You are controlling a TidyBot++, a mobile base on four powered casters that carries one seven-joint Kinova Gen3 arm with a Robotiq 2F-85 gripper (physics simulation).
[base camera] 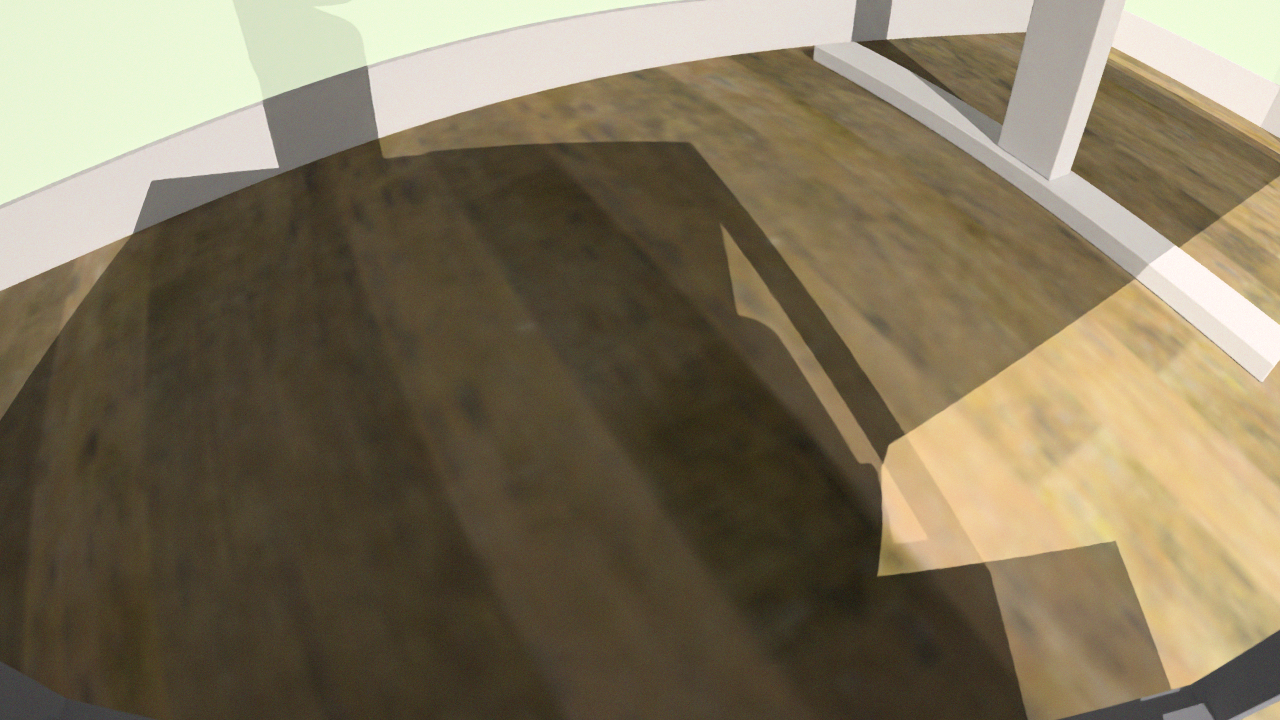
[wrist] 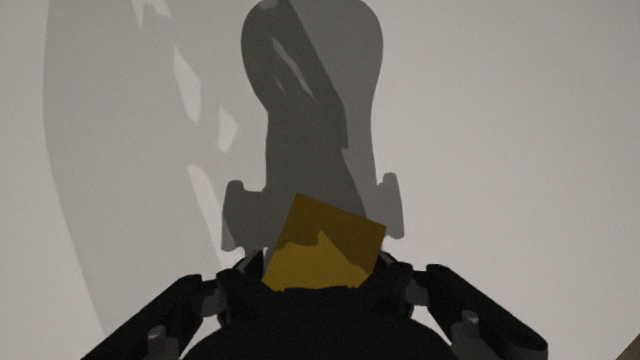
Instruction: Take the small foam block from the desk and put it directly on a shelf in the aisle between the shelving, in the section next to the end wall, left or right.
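Frame: origin at the arm's base, x ahead, y left, z up, level; millimetres.
Where they show: gripper, fingertip midpoint: (wrist: 315, 260).
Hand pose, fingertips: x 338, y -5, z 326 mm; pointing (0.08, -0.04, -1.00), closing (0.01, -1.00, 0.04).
Things, the pixels of their top centre, and the offset from my fingertips. "*": a spot on its surface instead. Level surfaces: height alone.
- yellow foam block at its top centre: (wrist: 316, 282) dy +2, dx +0, dz +43 mm
- pale grey desk top at its surface level: dz -2 mm
- white upright leg at a spot on its surface: (base camera: 1058, 89) * dy -440, dx +377, dz -595 mm
- wood floor at its surface level: dz -722 mm
The yellow foam block (wrist: 327, 240) lies on the pale grey desk top (wrist: 510, 150) in the wrist view. It is turned at an angle to my fingers, and its near part is hidden behind the dark gripper body. My gripper (wrist: 315, 260) is open over the block, with one fingertip near its left side and the other near its right side. Whether either finger touches it cannot be told. The gripper's shadow falls across the block and the desk top. The shelving does not show in either view.
In the base camera view, a white upright leg (base camera: 1058, 89) stands on a long white foot bar (base camera: 1096, 210) on the wood floor (base camera: 1118, 376) at the right. A green wall (base camera: 134, 71) with a white baseboard (base camera: 501, 67) runs across the back. A brown corner (wrist: 631, 352) shows at the wrist view's lower right.
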